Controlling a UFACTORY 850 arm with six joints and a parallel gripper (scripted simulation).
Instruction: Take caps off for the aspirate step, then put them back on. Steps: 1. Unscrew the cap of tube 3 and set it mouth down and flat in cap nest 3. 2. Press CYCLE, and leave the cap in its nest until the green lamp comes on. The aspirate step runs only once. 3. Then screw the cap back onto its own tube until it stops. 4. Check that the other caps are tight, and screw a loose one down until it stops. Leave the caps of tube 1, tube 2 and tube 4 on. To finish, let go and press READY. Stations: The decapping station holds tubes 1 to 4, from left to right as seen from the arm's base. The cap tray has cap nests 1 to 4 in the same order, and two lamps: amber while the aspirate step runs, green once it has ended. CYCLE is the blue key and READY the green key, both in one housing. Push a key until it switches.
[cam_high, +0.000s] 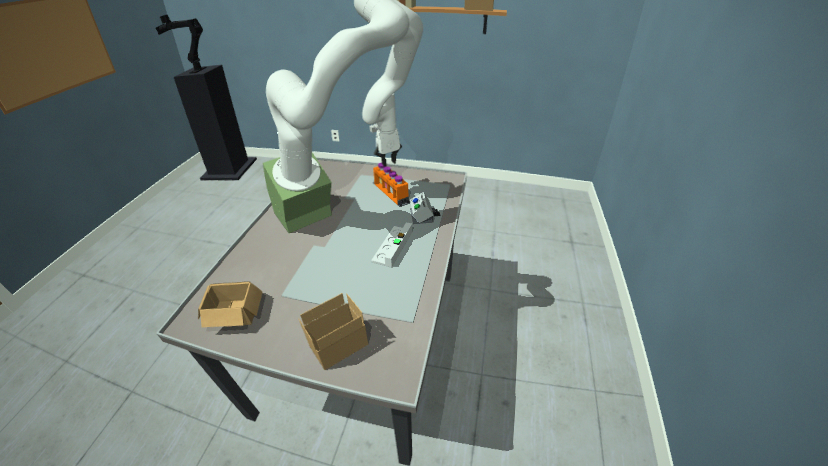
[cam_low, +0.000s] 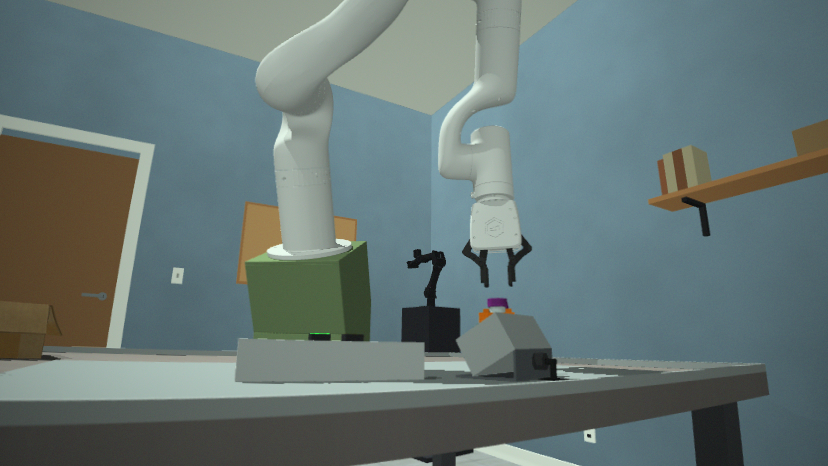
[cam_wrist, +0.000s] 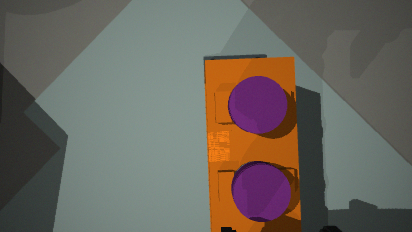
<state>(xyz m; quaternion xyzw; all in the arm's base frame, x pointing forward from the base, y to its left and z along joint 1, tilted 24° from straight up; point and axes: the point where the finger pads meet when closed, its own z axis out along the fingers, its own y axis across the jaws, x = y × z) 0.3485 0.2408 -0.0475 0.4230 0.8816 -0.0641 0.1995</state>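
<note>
Now: hand 210 mm to the left of the green key, 140 mm short of it and 110 mm above it. From my hand the other things lie so: blue key 160 mm to the right, 130 mm ahead, 110 mm below; grey key housing 190 mm to the right, 150 mm ahead, 120 mm below.
</note>
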